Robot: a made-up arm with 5 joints. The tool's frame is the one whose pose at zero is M.
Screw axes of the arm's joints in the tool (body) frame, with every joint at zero. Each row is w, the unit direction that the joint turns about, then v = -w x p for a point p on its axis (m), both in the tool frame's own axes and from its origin. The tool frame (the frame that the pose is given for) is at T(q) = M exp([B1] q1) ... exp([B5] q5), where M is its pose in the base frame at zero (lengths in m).
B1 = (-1, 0, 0, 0.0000, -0.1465, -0.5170)
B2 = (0, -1, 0, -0.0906, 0.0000, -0.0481)
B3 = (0, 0, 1, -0.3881, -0.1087, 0.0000)
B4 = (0, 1, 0, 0.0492, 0.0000, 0.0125)
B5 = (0, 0, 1, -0.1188, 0.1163, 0.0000)
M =
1 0 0 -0.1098
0 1 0 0.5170
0 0 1 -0.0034
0 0 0 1
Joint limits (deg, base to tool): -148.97..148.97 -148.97..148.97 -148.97..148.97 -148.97..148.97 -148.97..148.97
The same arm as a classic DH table. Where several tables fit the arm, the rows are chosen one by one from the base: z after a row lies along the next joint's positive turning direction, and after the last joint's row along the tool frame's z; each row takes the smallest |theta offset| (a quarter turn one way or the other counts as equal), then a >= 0, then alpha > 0; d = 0 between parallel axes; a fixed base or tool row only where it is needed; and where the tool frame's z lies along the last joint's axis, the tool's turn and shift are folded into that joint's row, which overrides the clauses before.
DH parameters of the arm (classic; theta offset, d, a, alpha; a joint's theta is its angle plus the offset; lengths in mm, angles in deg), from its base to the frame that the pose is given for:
base (fixed): -90 143.1 0 90
joint 1: -90 61.7 237.1 -90
joint 2: 90 -128.9 60.6 -90
joint 3: 0 41.4 -96.2 -90
joint 4: 0 269.3 -128.8 90
joint 5: 45.61 0 166.3 0
tool (fixed): -45.61 49.2 0 0
Joint limits (deg, base to tool): -148.97..148.97 -148.97..148.97 -148.97..148.97 -148.97..148.97 -148.97..148.97

